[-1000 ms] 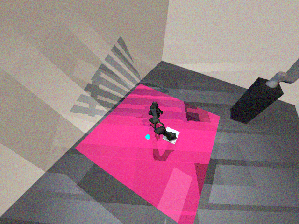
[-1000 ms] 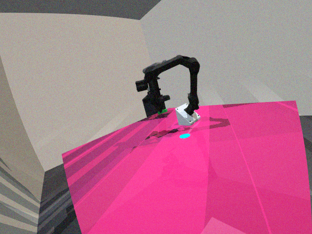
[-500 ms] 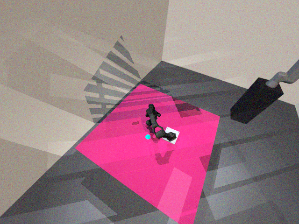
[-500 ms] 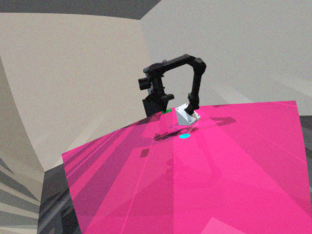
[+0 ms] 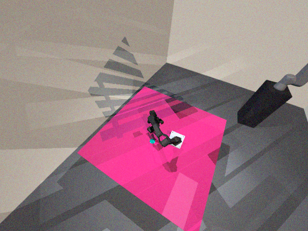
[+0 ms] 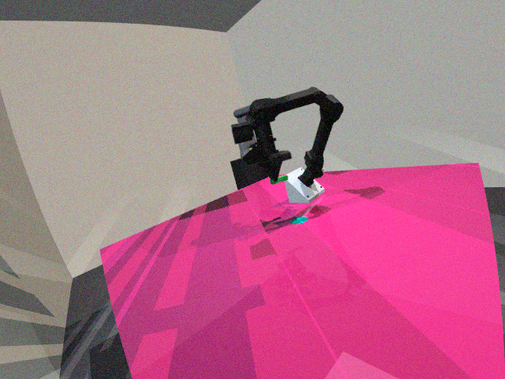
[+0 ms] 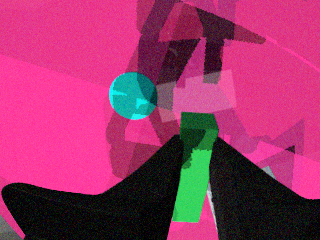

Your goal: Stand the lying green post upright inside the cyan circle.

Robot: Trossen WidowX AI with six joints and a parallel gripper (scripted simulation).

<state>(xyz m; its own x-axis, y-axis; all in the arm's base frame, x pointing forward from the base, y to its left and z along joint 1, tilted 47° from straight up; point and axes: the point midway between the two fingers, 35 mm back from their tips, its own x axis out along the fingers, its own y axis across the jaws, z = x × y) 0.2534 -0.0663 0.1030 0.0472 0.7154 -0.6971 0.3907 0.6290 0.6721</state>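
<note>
Right now my gripper tip is 15 cm above the cyan circle and 7 cm to the right of it. Round my gripper tip: green post (2 cm behind, 1 cm to the left).
</note>
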